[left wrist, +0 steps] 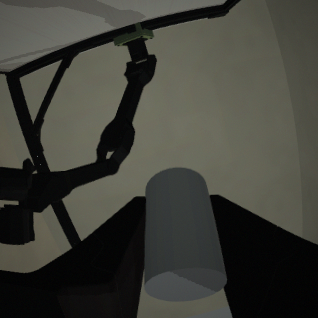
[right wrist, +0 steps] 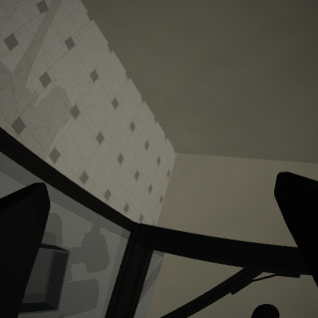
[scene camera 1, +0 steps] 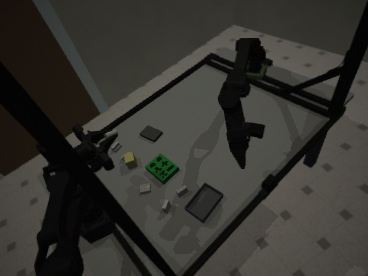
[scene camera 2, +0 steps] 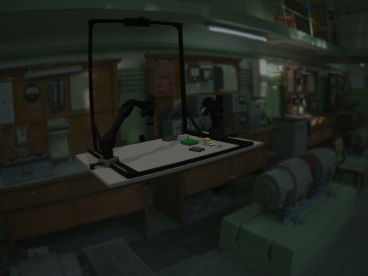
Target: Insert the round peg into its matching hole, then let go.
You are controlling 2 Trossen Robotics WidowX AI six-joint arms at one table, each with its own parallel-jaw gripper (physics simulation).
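The round peg (scene camera 1: pixel 108 134) (left wrist: pixel 180 235) is a plain grey cylinder. My left gripper (left wrist: pixel 176 206) is shut on it, with a black finger on each side. In scene camera 1 the left gripper holds it above the table at the left, up and left of the green board (scene camera 1: pixel 162 169) (scene camera 2: pixel 189 142). The board lies flat, with dark shaped holes; which hole is round is too small to tell. My right gripper (scene camera 1: pixel 241 156) (right wrist: pixel 164 190) is raised on the other side of the board, open and empty. The board does not show in the wrist views.
A yellow block (scene camera 1: pixel 129 160) (scene camera 2: pixel 206 141) stands left of the board. Small pale pieces (scene camera 1: pixel 145 188) (scene camera 1: pixel 182 190) (scene camera 1: pixel 165 205) (scene camera 1: pixel 116 147) lie around it. A dark flat plate (scene camera 1: pixel 151 133) (scene camera 2: pixel 196 149) lies above it, a dark tray (scene camera 1: pixel 195 215) (right wrist: pixel 59 280) below right. Black frame bars edge the table.
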